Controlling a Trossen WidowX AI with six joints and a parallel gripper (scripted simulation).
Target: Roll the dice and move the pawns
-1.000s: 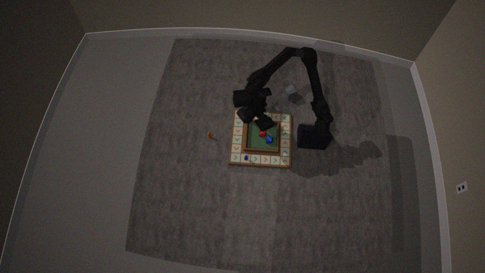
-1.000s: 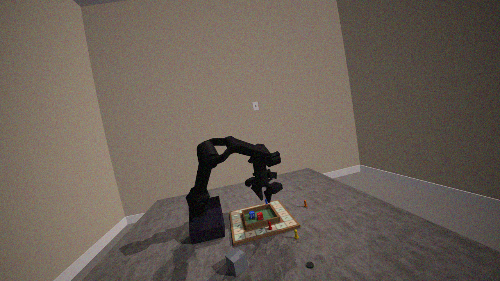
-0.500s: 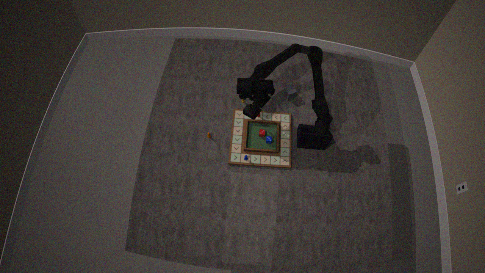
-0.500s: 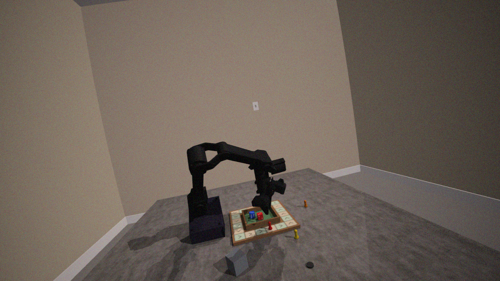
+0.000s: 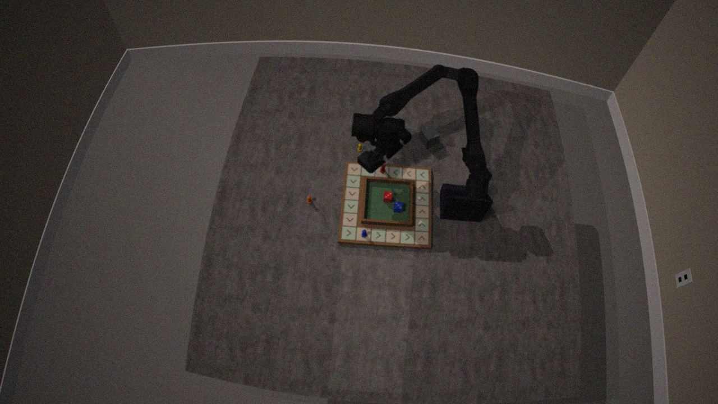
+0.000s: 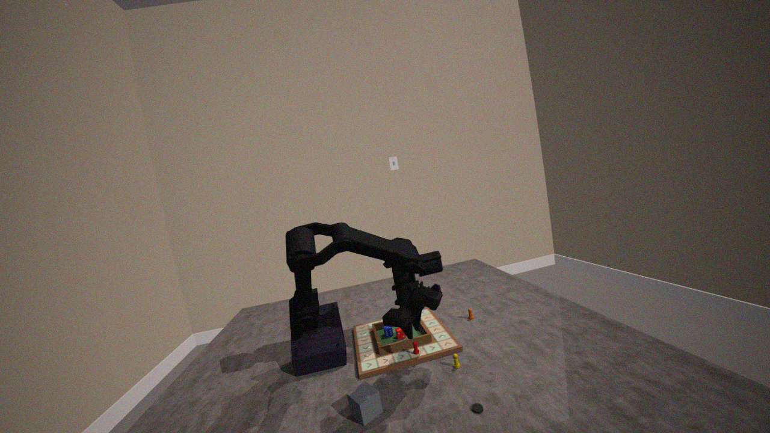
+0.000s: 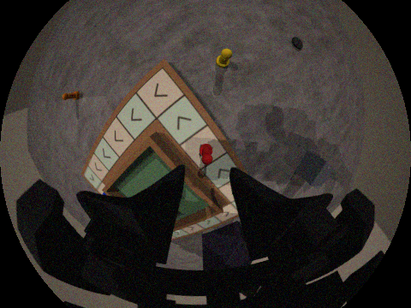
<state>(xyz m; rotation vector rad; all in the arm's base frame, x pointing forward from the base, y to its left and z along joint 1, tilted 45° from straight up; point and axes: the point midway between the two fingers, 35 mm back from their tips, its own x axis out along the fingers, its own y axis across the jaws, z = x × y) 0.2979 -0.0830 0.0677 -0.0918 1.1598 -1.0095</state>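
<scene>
My gripper tip is now 4 cm above the red pawn. The rest, counted from my gripper tip: yellow pawn 8 cm to the right, 8 cm ahead, 5 cm below; then green tray 11 cm to the left, 6 cm below, 3 cm behind; then grey cube 16 cm to the right, 15 cm behind, 4 cm below.
</scene>
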